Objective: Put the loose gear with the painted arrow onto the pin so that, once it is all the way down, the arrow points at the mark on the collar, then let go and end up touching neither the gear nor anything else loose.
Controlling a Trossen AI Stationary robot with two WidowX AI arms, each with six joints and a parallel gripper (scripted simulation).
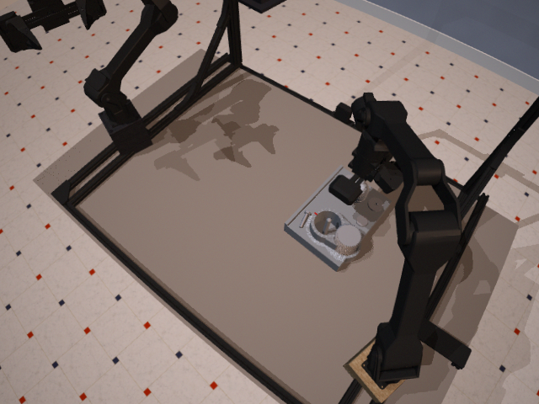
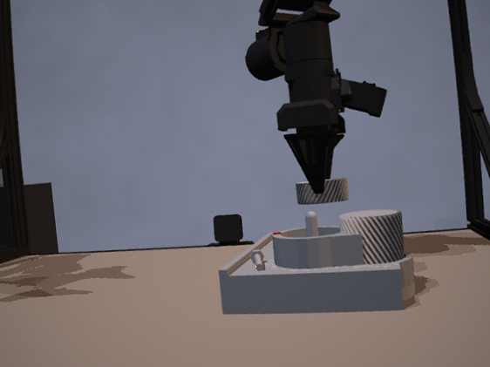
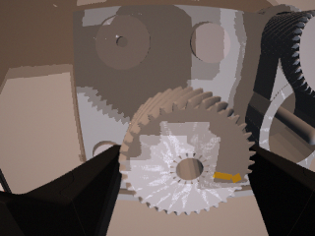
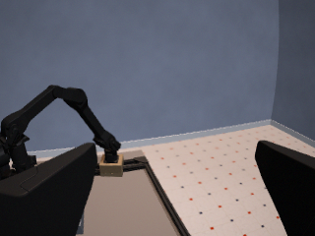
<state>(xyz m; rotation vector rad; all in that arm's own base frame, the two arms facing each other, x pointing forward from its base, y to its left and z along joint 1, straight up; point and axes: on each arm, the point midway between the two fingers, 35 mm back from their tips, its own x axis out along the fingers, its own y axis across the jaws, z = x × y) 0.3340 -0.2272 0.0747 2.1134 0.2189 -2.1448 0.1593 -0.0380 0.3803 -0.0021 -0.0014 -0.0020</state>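
The red mark is 10 cm ahead of my left hand, 3 cm to the right of it and 7 cm below it. The rest, counted from my left hand: gear: 3 cm below; grey collar: 10 cm ahead, 8 cm below; pin: 10 cm ahead, 9 cm below.
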